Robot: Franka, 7 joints.
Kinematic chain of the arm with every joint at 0, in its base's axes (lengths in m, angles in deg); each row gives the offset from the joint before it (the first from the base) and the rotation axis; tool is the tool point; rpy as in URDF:
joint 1: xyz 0 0 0.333 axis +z
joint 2: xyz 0 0 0 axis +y
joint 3: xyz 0 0 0.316 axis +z
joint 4: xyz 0.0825 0 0 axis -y
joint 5: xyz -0.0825 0 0.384 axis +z
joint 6: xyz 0 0 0 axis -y
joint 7: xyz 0.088 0 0 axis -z
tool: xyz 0 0 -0.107 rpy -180 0 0
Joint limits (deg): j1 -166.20..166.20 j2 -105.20..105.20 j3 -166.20..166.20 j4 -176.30..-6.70 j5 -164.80..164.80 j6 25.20..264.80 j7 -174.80..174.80
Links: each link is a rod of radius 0.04 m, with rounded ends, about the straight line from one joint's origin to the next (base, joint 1, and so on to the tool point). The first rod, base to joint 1, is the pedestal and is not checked.
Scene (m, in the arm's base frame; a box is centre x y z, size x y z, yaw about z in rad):
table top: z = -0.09
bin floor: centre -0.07 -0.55 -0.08 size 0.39 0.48 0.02 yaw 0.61
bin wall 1: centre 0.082 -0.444 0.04 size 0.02 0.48 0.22 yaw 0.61
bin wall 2: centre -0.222 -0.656 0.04 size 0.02 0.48 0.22 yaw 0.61
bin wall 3: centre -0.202 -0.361 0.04 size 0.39 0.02 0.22 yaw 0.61
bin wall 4: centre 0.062 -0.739 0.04 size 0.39 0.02 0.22 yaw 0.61
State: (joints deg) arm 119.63 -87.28 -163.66 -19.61 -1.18 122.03 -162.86
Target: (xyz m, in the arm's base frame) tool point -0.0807 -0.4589 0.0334
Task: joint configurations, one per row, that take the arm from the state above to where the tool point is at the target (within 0.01 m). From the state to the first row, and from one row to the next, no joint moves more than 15 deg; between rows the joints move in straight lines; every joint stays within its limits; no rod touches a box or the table.
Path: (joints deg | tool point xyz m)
1: 112.52 -78.33 -164.08 -26.94 4.47 108.86 -159.81 | 0.3917 -0.7148 0.2063
2: 105.40 -69.37 -164.51 -34.27 10.11 95.68 -156.75 | 0.3182 -0.7254 0.2568
3: 98.29 -60.42 -164.93 -41.59 15.76 82.51 -153.70 | 0.2432 -0.7178 0.3116
4: 91.18 -51.47 -165.35 -48.92 21.41 69.33 -150.64 | 0.1698 -0.6934 0.3695
5: 84.06 -42.52 -165.78 -56.25 27.05 56.16 -147.59 | 0.1006 -0.6538 0.4291
6: 76.95 -33.56 -166.20 -63.58 32.70 42.98 -144.53 | 0.0385 -0.6015 0.4890
7: 73.89 -41.95 -166.20 -73.94 18.68 51.20 -150.64 | -0.0127 -0.6003 0.3168
8: 70.84 -50.33 -166.20 -84.30 4.65 59.42 -156.75 | -0.0550 -0.5480 0.1610
9: 67.79 -58.71 -166.20 -94.66 -9.37 67.64 -162.86 | -0.0807 -0.4589 0.0334

